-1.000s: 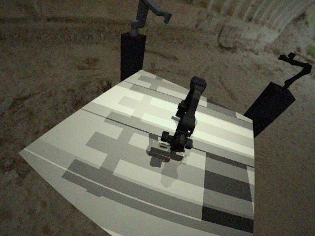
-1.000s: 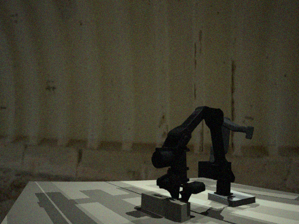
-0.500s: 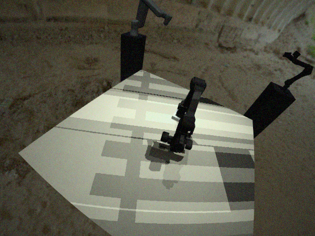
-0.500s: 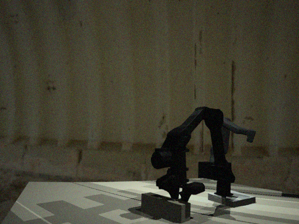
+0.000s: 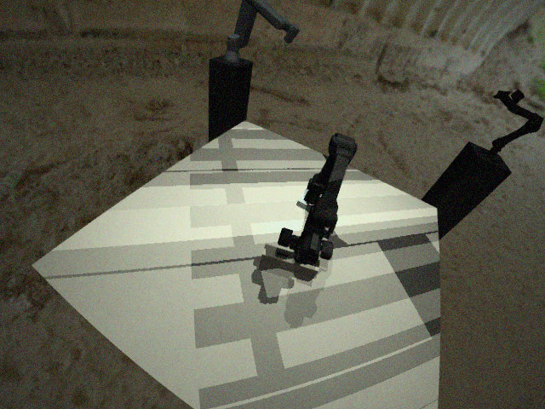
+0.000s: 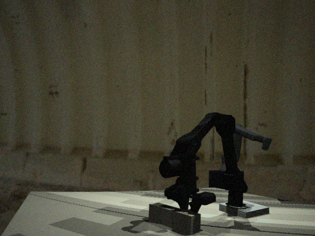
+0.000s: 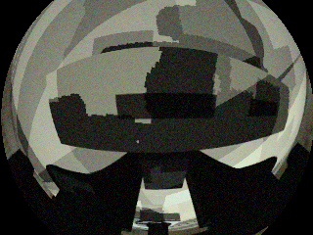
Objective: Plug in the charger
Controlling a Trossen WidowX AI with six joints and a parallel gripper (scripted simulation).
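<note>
The charger lies 20 mm ahead of my gripper tip and 10 mm above it.
</note>
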